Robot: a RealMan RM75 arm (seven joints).
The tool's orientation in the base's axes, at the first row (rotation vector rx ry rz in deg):
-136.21, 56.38, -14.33
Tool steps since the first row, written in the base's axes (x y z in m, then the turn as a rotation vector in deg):
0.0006, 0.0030, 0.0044, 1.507, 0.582, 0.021
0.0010, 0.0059, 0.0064, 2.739, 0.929, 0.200
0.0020, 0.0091, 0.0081, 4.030, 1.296, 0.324
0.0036, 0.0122, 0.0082, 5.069, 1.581, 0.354
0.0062, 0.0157, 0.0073, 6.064, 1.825, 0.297
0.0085, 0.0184, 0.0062, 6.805, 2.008, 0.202
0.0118, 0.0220, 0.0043, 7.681, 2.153, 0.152
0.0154, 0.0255, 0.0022, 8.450, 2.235, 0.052
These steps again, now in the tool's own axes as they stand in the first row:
-0.0018, -0.0045, -0.0022, 0.670, -1.248, 0.777
-0.0036, -0.0076, -0.0025, 1.302, -2.284, 1.223
-0.0052, -0.0110, -0.0022, 1.963, -3.335, 1.745
-0.0062, -0.0138, -0.0004, 2.506, -4.137, 2.219
-0.0068, -0.0169, 0.0028, 3.049, -4.840, 2.732
-0.0070, -0.0192, 0.0056, 3.454, -5.336, 3.159
-0.0071, -0.0222, 0.0099, 3.981, -5.915, 3.581
-0.0069, -0.0252, 0.0145, 4.477, -6.366, 3.980

